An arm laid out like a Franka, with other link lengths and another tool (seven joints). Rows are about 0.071 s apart.
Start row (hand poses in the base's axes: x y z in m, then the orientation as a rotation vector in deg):
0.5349 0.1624 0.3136 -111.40 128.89 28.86
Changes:
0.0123 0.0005 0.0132 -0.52 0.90 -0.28
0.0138 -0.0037 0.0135 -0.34 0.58 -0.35
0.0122 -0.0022 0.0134 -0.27 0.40 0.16
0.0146 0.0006 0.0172 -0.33 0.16 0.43
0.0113 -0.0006 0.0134 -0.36 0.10 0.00
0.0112 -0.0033 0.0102 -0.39 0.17 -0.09
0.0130 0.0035 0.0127 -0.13 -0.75 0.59
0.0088 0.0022 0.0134 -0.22 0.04 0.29
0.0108 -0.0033 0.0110 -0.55 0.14 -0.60
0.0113 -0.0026 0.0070 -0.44 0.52 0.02
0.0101 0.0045 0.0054 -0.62 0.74 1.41
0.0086 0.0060 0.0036 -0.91 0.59 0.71
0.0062 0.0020 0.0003 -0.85 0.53 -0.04
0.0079 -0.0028 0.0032 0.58 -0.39 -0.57
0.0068 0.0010 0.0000 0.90 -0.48 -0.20
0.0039 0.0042 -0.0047 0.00 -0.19 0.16
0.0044 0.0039 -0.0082 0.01 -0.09 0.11
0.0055 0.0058 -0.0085 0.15 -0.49 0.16
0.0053 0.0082 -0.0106 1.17 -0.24 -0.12
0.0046 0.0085 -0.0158 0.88 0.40 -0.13
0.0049 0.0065 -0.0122 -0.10 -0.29 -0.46
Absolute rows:
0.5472 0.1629 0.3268 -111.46 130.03 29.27
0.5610 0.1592 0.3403 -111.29 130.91 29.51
0.5732 0.1570 0.3537 -111.69 131.20 29.68
0.5878 0.1576 0.3709 -112.40 131.16 29.55
0.5991 0.1570 0.3843 -112.58 131.47 29.28
0.6103 0.1537 0.3945 -112.67 131.92 29.05
0.6233 0.1572 0.4072 -113.31 131.06 28.14
0.6321 0.1594 0.4206 -113.78 130.98 27.98
0.6429 0.1561 0.4316 -113.31 131.97 27.51
0.6542 0.1535 0.4386 -113.64 132.56 27.62
0.6643 0.1580 0.4440 -115.84 132.17 27.87
0.6729 0.1640 0.4476 -117.27 132.51 27.61
0.6791 0.1660 0.4479 117.67 -133.40 -27.30
0.6870 0.1632 0.4511 -116.65 133.34 27.47
0.6938 0.1642 0.4511 -115.90 132.61 27.88
0.6977 0.1684 0.4464 -116.06 132.36 27.67
0.7021 0.1723 0.4382 -116.17 132.20 27.58
0.7076 0.1781 0.4297 -116.19 131.67 27.20
0.7129 0.1863 0.4191 -115.46 130.81 28.15
0.7175 0.1948 0.4033 -114.98 130.53 29.50
0.7224 0.2013 0.3911 -114.39 130.84 29.04

